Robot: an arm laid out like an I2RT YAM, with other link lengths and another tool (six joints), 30 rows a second.
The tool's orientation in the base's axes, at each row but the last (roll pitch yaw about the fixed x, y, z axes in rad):
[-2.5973 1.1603 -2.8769]
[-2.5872 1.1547 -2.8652]
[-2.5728 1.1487 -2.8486]
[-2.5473 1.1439 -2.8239]
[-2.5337 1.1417 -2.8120]
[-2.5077 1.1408 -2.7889]
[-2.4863 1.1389 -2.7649]
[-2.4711 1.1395 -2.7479]
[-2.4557 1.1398 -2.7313]
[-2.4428 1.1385 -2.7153]
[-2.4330 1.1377 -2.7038]
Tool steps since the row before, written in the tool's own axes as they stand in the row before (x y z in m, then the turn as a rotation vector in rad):
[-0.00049 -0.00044 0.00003 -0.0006 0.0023 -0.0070]
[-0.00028 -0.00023 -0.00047 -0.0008 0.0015 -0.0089]
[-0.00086 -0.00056 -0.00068 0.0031 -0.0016 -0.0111]
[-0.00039 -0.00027 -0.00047 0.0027 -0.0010 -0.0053]
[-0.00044 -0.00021 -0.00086 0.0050 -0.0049 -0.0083]
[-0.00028 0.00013 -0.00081 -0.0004 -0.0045 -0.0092]
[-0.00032 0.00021 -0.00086 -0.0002 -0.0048 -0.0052]
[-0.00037 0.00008 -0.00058 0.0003 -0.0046 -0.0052]
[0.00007 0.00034 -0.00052 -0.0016 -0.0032 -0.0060]
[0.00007 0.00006 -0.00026 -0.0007 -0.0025 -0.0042]
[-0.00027 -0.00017 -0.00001 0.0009 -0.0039 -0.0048]
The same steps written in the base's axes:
[0.00011 -0.00038 0.00053 -0.0055 0.0043 0.0025]
[-0.00036 -0.00005 0.00047 -0.0073 0.0041 0.0035]
[-0.00040 -0.00023 0.00114 -0.0115 0.0014 0.0014]
[-0.00033 -0.00007 0.00058 -0.0060 0.0003 -0.0004]
[-0.00064 0.00012 0.00074 -0.0105 -0.0028 -0.0005]
[-0.00058 0.00041 0.00049 -0.0091 -0.0014 0.0046]
[-0.00060 0.00051 0.00052 -0.0056 -0.0029 0.0031]
[-0.00036 0.00031 0.00051 -0.0058 -0.0028 0.0026]
[-0.00042 0.00046 0.00001 -0.0055 -0.0009 0.0042]
[-0.00025 0.00012 0.00000 -0.0040 -0.0010 0.0027]
[0.00006 -0.00011 0.00029 -0.0055 -0.0024 0.0018]

